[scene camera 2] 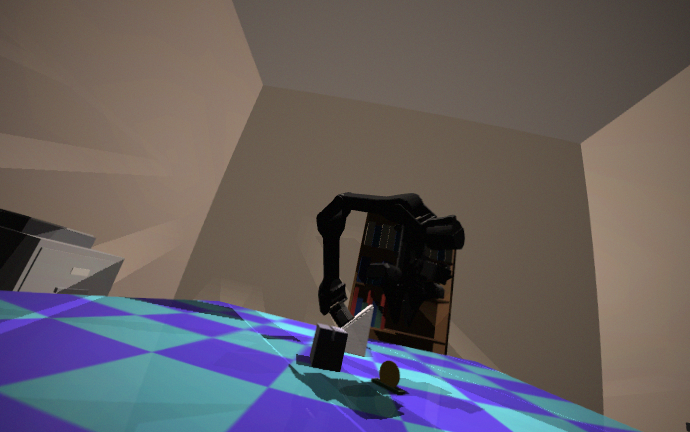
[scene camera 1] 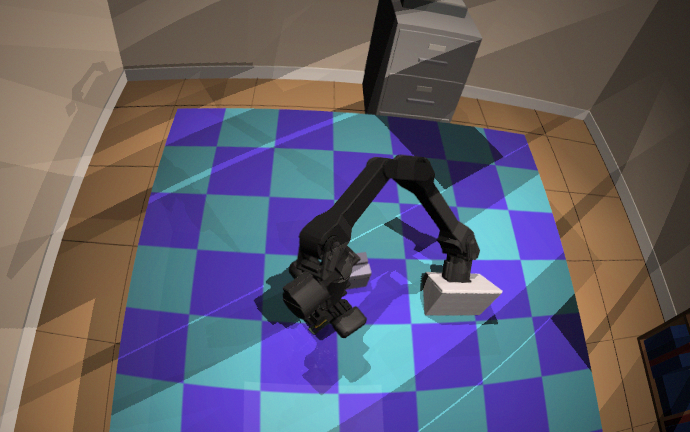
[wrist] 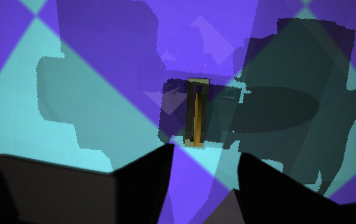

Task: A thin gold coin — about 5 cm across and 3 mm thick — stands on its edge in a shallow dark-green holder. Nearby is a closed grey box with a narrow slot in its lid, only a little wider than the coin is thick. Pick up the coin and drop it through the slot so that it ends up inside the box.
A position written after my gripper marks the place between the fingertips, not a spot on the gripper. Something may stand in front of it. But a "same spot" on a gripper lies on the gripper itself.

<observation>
My gripper shows in scene camera 2, in scene camera 1 (322, 309) and in the wrist view. The same spot on my gripper: (wrist: 142, 184) is (scene camera 2: 417, 303).
</observation>
